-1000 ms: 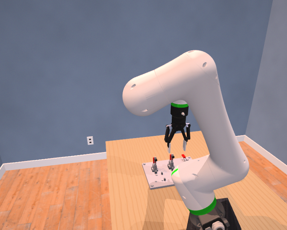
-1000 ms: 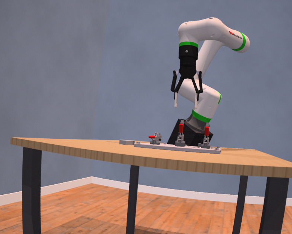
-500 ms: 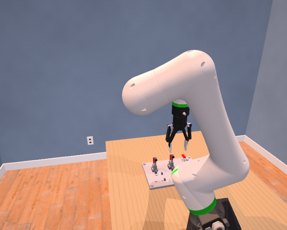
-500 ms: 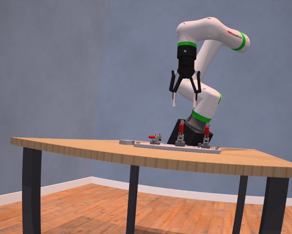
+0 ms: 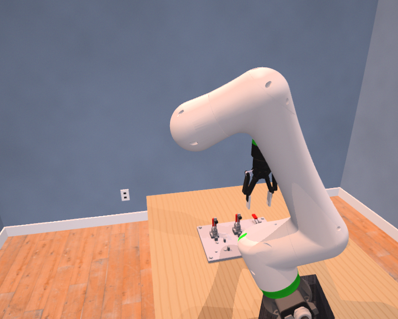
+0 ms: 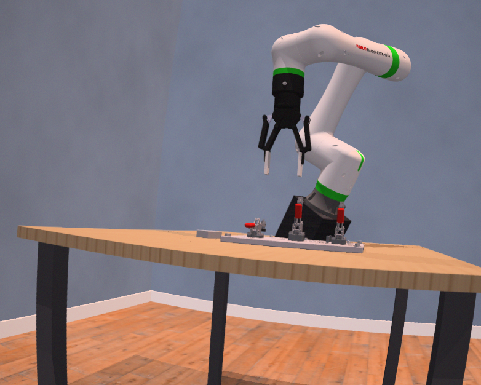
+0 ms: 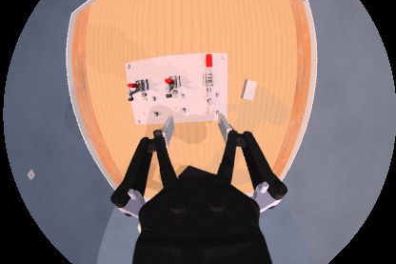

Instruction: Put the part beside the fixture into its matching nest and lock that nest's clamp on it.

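Now: the pale grey part 60 mm ahead of my hand, 190 mm to the right of it and 200 mm below it. From my hand the other things lie so: grey fixture plate (20 mm ahead, 70 mm to the left, 210 mm below).
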